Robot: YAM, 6 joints.
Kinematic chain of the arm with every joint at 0, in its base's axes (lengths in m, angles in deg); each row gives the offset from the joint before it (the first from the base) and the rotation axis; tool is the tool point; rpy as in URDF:
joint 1: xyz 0 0 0.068 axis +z
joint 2: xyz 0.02 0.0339 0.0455 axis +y
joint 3: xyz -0.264 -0.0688 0 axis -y
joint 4: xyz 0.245 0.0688 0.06 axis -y
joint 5: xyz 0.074 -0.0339 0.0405 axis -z
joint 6: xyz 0.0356 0 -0.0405 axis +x
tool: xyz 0 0 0 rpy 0 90 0
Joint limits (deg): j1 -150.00..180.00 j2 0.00..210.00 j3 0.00..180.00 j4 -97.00..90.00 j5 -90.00..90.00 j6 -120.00..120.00
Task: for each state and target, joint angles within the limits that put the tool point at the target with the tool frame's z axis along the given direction. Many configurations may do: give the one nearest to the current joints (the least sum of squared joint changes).
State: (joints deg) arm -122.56 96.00 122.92 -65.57 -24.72 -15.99
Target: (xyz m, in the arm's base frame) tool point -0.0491 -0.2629 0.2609 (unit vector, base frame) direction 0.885 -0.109 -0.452
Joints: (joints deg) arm -107.29 95.50 75.03 -88.90 -61.36 -15.99
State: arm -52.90 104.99 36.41 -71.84 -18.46 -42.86
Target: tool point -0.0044 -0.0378 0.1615 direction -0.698 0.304 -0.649
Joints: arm -67.20 53.52 20.13 -96.92 31.70 -42.86
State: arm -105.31 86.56 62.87 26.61 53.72 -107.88
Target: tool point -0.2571 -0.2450 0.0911 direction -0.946 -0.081 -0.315
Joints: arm -132.70 115.95 42.27 49.48 39.80 -107.88
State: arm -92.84 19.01 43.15 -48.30 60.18 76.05
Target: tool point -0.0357 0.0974 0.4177 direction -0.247 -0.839 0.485
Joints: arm -78.06 0.11 64.62 -32.29 24.53 76.05
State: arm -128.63 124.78 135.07 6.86 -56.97 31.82
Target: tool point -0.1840 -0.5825 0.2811 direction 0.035 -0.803 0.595
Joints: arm -108.49 166.91 162.43 42.89 -16.73 31.82
